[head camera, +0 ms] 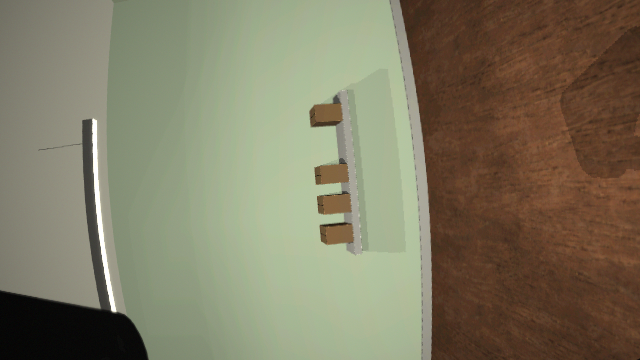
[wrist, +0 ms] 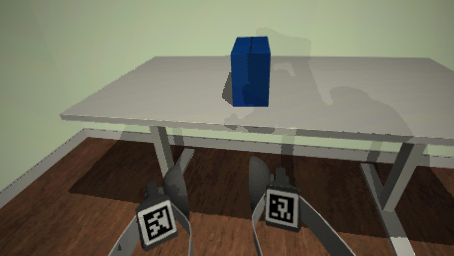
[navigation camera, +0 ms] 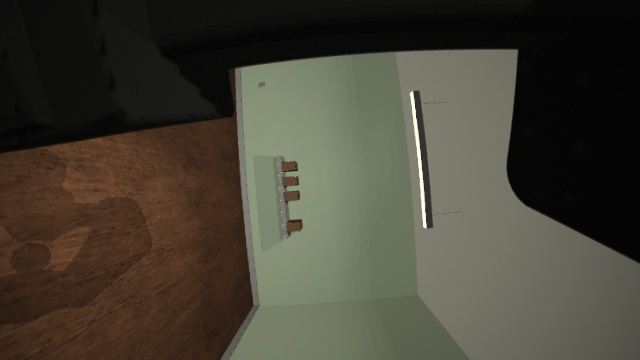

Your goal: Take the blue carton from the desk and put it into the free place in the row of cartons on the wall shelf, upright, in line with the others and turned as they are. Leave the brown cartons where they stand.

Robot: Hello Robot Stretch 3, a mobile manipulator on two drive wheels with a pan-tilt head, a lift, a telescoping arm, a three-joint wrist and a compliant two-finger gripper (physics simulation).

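Frame: origin at the robot's base, x left, y down, z back, level; centimetres.
Seen in the pictures: gripper, fingertip midpoint: [wrist: 217,179].
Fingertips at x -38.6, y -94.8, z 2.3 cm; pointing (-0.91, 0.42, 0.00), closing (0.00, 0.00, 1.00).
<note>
A point is followed by its place in that frame.
The blue carton [wrist: 251,75] {y -83.0, x -93.9, z 16.1 cm} stands upright on the grey desk [wrist: 135,92] {y -72.0, x -117.1, z -28.0 cm}, near its front edge, in the wrist view. My gripper [wrist: 217,179] {y -94.8, x -38.6, z 2.3 cm} is open and empty; its fingertips stand apart, lower in that view than the desk's front edge and short of the carton. In the sideways head and navigation views, the wall shelf [head camera: 348,150] {y -65.2, x 267.2, z -112.1 cm} [navigation camera: 284,212] {y -65.8, x 265.5, z -118.0 cm} carries upright brown cartons. Three [head camera: 331,174] {y -77.8, x 272.2, z -98.3 cm} [head camera: 334,204] {y -77.6, x 278.3, z -79.9 cm} [head camera: 336,233] {y -77.9, x 284.2, z -61.9 cm} stand evenly spaced; one more brown carton [head camera: 326,115] {y -77.4, x 260.1, z -135.2 cm} [navigation camera: 294,225] {y -77.4, x 260.0, z -135.1 cm} stands apart at the right end, past a wider gap. The blue carton does not show in these two views.
Desk legs [wrist: 400,175] {y -28.2, x -94.2, z 87.5 cm} [wrist: 162,150] {y -30.9, x -131.0, z -27.0 cm} stand on the brown wood floor [head camera: 500,225] {y 0.0, x 205.0, z -35.9 cm} [navigation camera: 190,225] {y 0.1, x 170.7, z -80.6 cm}. A long lamp [head camera: 91,200] {y -210.0, x 181.3, z -63.4 cm} [navigation camera: 421,160] {y -208.2, x 188.0, z -43.9 cm} hangs from the ceiling. A socket [navigation camera: 261,84] {y -40.1, x 348.0, z 52.3 cm} is on the green wall. Black robot parts block the borders of the navigation view and a corner of the head view.
</note>
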